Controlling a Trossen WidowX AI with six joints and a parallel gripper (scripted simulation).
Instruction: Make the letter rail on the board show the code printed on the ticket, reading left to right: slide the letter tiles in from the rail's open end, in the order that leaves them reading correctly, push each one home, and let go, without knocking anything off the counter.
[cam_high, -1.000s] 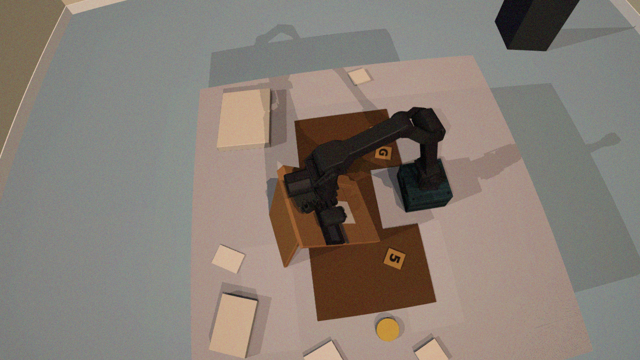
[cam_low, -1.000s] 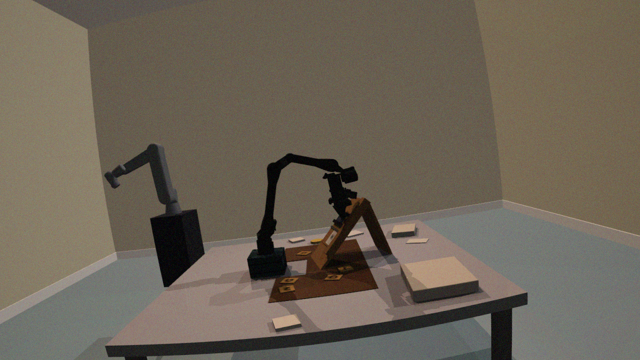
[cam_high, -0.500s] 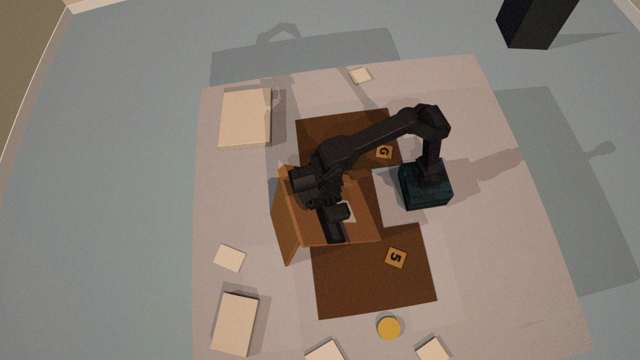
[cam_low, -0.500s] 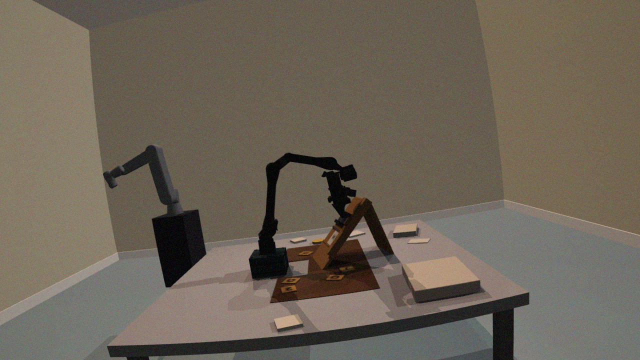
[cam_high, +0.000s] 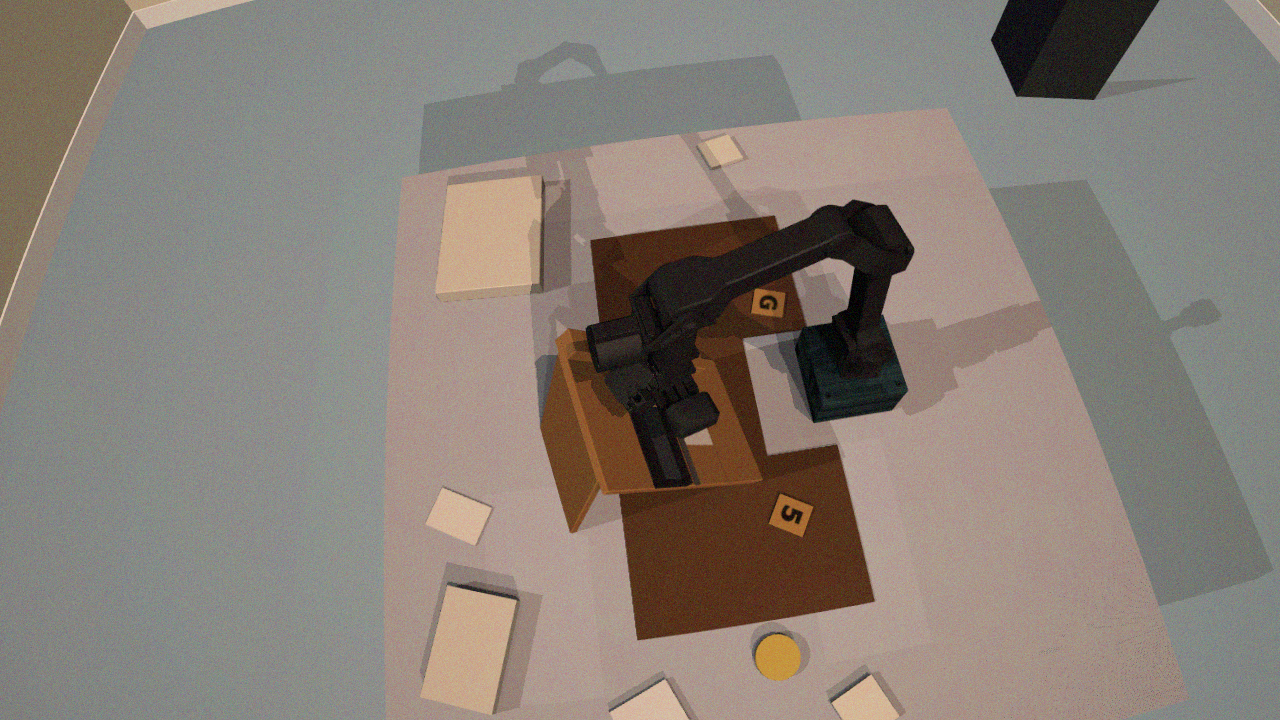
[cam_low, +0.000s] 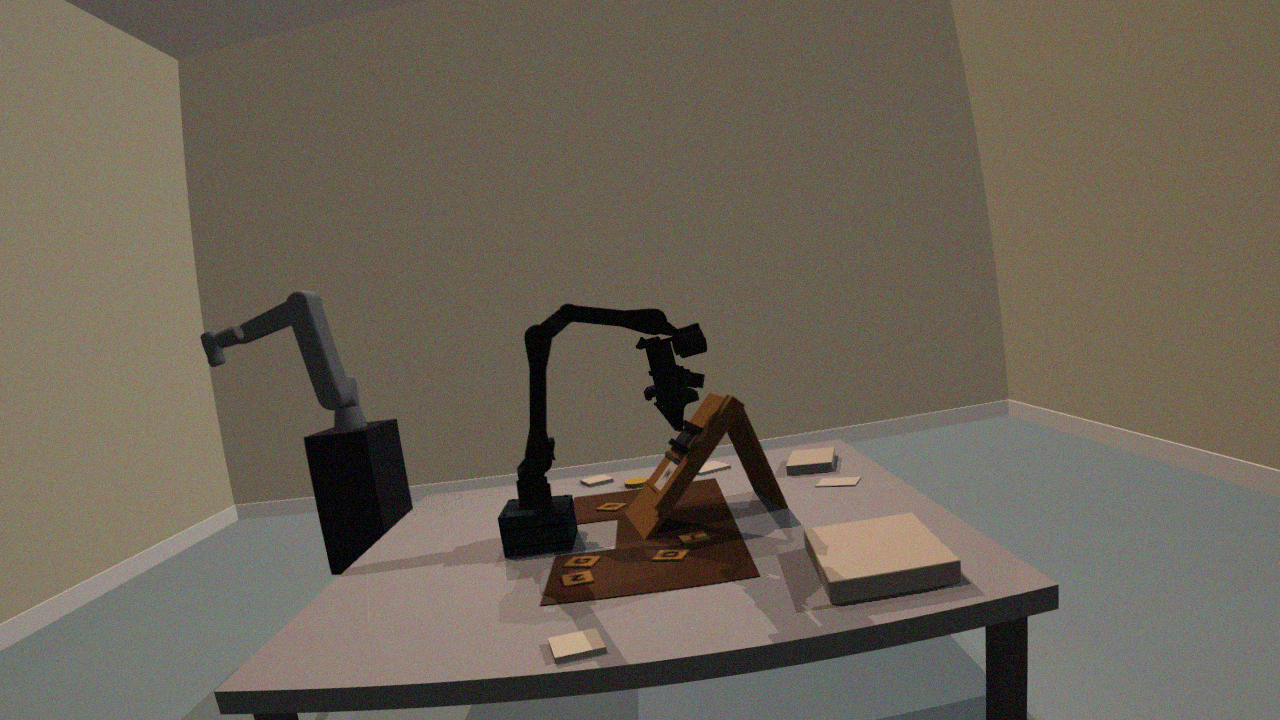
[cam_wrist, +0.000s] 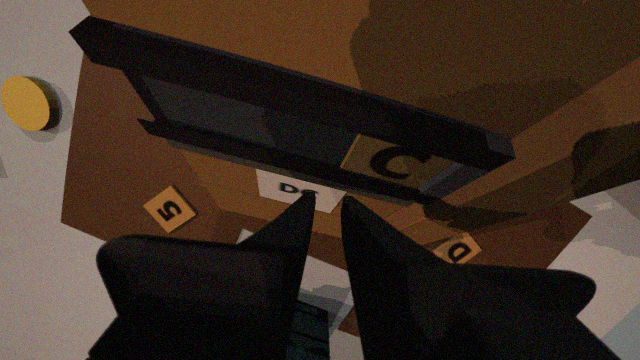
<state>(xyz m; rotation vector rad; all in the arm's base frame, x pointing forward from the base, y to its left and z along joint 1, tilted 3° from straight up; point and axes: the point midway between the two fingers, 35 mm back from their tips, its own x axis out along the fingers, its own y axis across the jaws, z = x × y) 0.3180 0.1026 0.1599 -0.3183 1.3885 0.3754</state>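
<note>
The white ticket lies 10 cm below my gripper tip and 4 cm behind it. Also, from my gripper tip: brown mat (20 cm below, 13 cm behind, 8 cm to the right); then cream box (44 cm to the right, 35 cm ahead, 18 cm below).
</note>
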